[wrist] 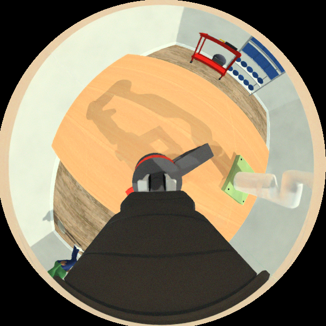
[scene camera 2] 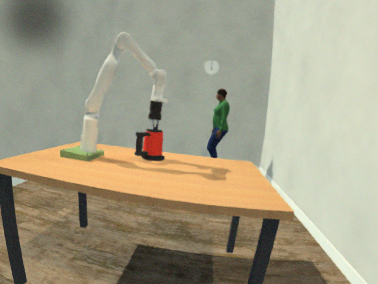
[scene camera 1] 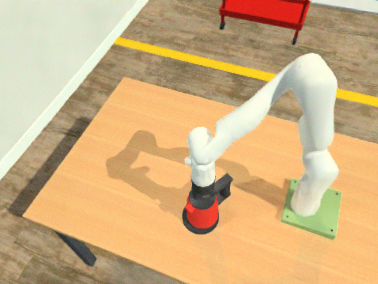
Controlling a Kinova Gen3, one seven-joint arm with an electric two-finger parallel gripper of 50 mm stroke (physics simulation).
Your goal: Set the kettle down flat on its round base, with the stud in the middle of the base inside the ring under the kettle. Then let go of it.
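The red kettle (scene camera 1: 203,215) (scene camera 2: 154,144) (wrist: 159,165) stands upright over its round black base (scene camera 1: 200,230) (scene camera 2: 153,158), about centred on it. No gap shows between them in either scene view. Its black handle (scene camera 1: 223,190) (scene camera 2: 139,144) (wrist: 194,160) points toward the arm's mount. The stud and the ring are hidden under the kettle, so whether they are engaged cannot be seen. My gripper (scene camera 2: 155,125) (wrist: 156,179) points down and is shut on the dark knob on the kettle's lid. In scene camera 1 the fingertips are hidden by the gripper's body.
The green mounting plate (scene camera 1: 327,212) (scene camera 2: 70,154) (wrist: 242,165) carries the arm, to the handle's side of the kettle. The table (scene camera 1: 125,115) (scene camera 2: 200,192) has its edge beyond the base. A red cart (scene camera 1: 262,19) and a person in green (scene camera 2: 220,117) are away from the table.
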